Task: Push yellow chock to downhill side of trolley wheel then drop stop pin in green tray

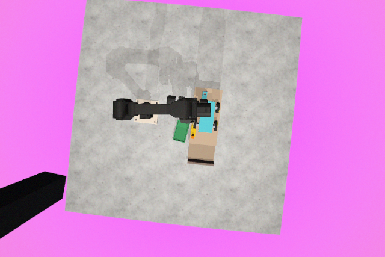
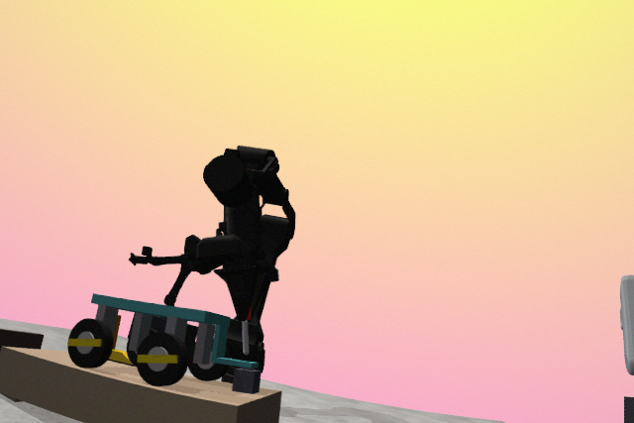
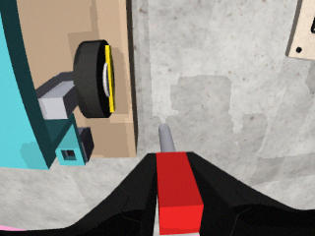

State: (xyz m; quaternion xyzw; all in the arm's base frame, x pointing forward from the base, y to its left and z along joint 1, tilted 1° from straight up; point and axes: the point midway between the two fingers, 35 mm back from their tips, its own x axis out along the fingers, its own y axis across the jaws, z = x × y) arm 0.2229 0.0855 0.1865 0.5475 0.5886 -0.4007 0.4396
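Right now the green tray is 17 cm to the right of my gripper tip, 17 cm below it and 1 cm behind it. Also, from my gripper tip: red-headed stop pin right at my gripper tip; tan ramp 12 cm below, 11 cm ahead, 6 cm to the right; trolley 11 cm ahead, 6 cm to the right, 5 cm below.
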